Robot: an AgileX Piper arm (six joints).
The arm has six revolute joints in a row. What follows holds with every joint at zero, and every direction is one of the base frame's.
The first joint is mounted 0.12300 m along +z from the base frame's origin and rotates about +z.
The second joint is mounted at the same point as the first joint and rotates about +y.
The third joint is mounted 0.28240 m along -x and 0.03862 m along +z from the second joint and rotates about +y.
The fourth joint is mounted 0.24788 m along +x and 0.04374 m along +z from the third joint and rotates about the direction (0.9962, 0, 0.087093).
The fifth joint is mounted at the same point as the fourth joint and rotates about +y.
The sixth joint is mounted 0.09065 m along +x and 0.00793 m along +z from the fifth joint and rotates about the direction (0.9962, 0, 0.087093).
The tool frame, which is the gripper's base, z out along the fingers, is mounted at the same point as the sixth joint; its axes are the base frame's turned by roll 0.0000, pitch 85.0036 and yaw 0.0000 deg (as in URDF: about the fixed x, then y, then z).
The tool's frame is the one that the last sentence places.
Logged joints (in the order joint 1, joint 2, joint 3, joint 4, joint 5, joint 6), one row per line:
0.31, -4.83, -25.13, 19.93, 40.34, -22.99
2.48, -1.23, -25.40, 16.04, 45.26, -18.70
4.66, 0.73, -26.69, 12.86, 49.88, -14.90
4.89, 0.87, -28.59, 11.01, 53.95, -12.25
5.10, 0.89, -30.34, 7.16, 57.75, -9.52
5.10, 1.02, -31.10, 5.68, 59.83, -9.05
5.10, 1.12, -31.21, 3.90, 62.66, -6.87
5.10, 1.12, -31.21, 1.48, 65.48, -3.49
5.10, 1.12, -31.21, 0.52, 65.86, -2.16
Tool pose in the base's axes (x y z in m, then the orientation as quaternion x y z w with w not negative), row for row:
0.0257, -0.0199, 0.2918, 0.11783, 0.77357, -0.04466, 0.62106
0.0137, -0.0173, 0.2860, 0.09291, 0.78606, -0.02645, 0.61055
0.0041, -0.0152, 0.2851, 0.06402, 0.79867, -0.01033, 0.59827
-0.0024, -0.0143, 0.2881, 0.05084, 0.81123, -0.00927, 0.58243
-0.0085, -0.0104, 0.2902, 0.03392, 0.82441, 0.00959, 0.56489
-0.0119, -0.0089, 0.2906, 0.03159, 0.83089, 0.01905, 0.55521
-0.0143, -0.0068, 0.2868, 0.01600, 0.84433, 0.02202, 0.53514
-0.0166, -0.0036, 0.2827, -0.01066, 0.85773, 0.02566, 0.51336
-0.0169, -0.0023, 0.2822, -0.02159, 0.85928, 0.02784, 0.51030
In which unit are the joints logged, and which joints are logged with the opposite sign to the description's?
The joints are logged in degrees. Opposite sign: joint 2, joint 4, joint 6.
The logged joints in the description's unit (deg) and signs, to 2 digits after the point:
0.31, 4.83, -25.13, -19.93, 40.34, 22.99
2.48, 1.23, -25.40, -16.04, 45.26, 18.70
4.66, -0.73, -26.69, -12.86, 49.88, 14.90
4.89, -0.87, -28.59, -11.01, 53.95, 12.25
5.10, -0.89, -30.34, -7.16, 57.75, 9.52
5.10, -1.02, -31.10, -5.68, 59.83, 9.05
5.10, -1.12, -31.21, -3.90, 62.66, 6.87
5.10, -1.12, -31.21, -1.48, 65.48, 3.49
5.10, -1.12, -31.21, -0.52, 65.86, 2.16

